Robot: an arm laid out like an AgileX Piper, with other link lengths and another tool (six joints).
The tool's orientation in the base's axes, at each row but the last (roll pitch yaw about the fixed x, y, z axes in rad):
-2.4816 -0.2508 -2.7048
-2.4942 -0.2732 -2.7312
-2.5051 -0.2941 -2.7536
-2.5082 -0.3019 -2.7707
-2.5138 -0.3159 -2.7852
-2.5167 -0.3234 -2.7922
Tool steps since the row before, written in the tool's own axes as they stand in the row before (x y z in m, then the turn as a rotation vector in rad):
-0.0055 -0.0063 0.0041 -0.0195 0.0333 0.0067
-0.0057 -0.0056 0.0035 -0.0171 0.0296 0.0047
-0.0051 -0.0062 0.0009 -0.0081 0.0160 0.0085
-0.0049 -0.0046 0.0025 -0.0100 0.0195 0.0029
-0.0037 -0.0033 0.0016 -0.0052 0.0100 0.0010
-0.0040 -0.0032 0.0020 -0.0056 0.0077 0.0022
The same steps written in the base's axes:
0.0081 -0.0045 -0.0008 0.0019 0.0254 -0.0297
0.0078 -0.0038 -0.0010 0.0015 0.0233 -0.0254
0.0074 -0.0029 0.0014 -0.0002 0.0084 -0.0180
0.0064 -0.0031 -0.0008 0.0000 0.0150 -0.0162
0.0047 -0.0021 -0.0005 0.0001 0.0080 -0.0080
0.0049 -0.0022 -0.0010 0.0014 0.0058 -0.0077

